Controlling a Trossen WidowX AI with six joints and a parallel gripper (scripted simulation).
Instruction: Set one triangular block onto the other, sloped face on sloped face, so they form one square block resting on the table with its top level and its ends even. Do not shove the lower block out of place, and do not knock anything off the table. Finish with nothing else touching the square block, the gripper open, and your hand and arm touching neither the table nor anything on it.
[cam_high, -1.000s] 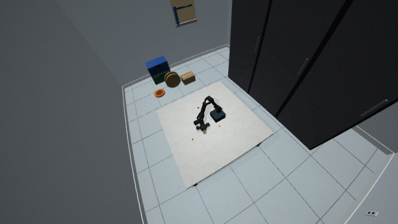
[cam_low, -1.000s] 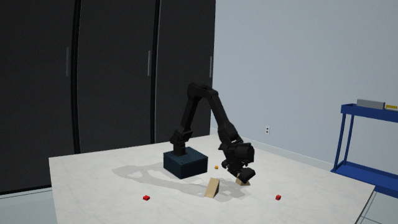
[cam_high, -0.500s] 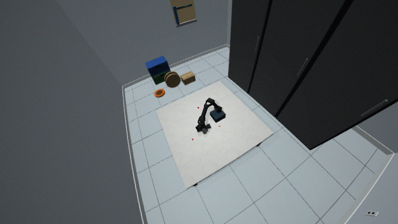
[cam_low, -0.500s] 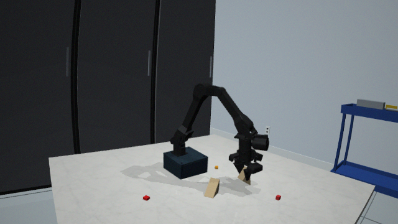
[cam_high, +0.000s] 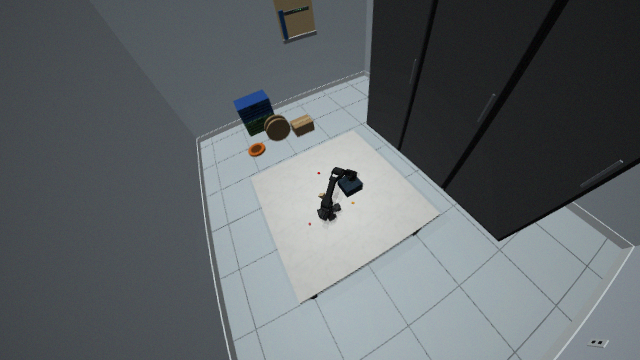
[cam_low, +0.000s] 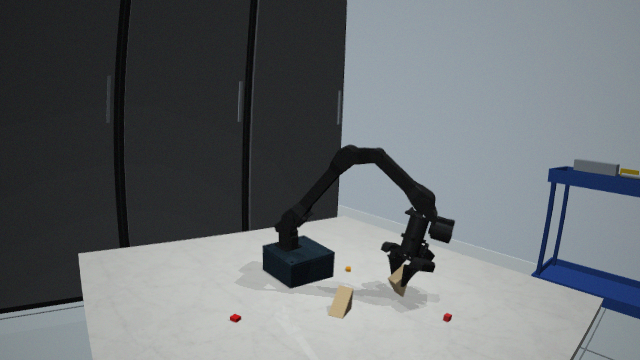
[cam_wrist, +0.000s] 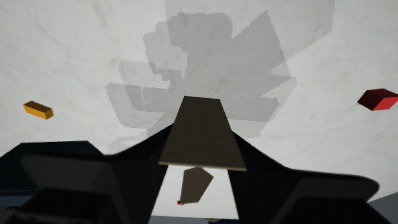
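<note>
Right now the triangular block is 10 mm above my gripper tip. The rest, counted from my gripper tip: small orange piece: 230 mm behind, 30 mm to the left, 40 mm below.
</note>
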